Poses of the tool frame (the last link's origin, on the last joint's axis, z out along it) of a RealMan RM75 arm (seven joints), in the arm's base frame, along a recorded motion.
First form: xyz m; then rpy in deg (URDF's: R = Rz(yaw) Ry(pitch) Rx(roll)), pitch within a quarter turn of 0, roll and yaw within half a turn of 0.
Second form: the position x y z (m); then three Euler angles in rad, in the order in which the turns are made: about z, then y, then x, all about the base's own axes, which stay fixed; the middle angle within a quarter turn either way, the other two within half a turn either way. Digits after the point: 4 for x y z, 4 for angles.
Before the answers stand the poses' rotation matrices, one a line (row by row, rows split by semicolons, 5 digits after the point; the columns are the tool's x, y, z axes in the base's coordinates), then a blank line. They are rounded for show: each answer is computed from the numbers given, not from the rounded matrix.
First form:
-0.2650 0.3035 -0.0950 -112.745 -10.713 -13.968
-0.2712 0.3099 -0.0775 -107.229 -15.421 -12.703
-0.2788 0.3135 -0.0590 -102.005 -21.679 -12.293
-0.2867 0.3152 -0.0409 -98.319 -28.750 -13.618
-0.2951 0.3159 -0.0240 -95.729 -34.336 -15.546
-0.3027 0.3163 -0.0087 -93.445 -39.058 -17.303
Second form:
0.95352 0.07304 0.29235; -0.23717 -0.41658 0.87762; 0.18589 -0.90616 -0.37989
0.94040 0.18263 0.28686; -0.21198 -0.34479 0.91443; 0.26591 -0.92074 -0.28553
0.90796 0.30876 0.28333; -0.19785 -0.28016 0.93934; 0.36941 -0.90894 -0.19329
0.85208 0.42848 0.30061; -0.20642 -0.25267 0.94528; 0.48099 -0.86750 -0.12685
0.79553 0.51394 0.32092; -0.22131 -0.24659 0.94351; 0.56404 -0.82162 -0.08243
0.74137 0.58263 0.33304; -0.23095 -0.24444 0.94176; 0.63011 -0.77511 -0.04666

-0.2650 0.3035 -0.0950 -0.0765 0.2967 -1.9793
-0.2712 0.3099 -0.0775 -0.1918 0.2910 -1.8735
-0.2788 0.3135 -0.0590 -0.3278 0.2873 -1.7737
-0.2867 0.3152 -0.0409 -0.4659 0.3053 -1.7042
-0.2951 0.3159 -0.0240 -0.5736 0.3267 -1.6579
-0.3027 0.3163 -0.0087 -0.6661 0.3395 -1.6203

